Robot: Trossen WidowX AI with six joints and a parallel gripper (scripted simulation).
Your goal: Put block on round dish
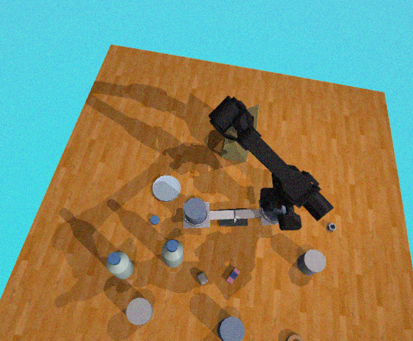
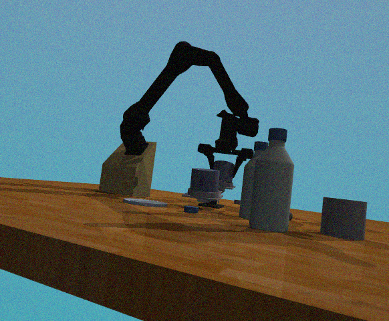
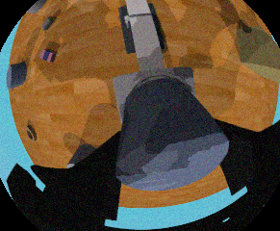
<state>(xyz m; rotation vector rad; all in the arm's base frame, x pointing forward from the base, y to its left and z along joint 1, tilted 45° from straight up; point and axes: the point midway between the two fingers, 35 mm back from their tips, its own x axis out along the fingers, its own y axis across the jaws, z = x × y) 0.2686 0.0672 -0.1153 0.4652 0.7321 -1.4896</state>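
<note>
My gripper tip is now 2 cm above the grey-blue block and 1 cm to the left of it. Round my gripper tip: nut 22 cm to the left, 9 cm below, 1 cm ahead; pink eraser 21 cm ahead, 12 cm to the right, 9 cm below; cup 28 cm to the right, 4 cm ahead, 3 cm below.
</note>
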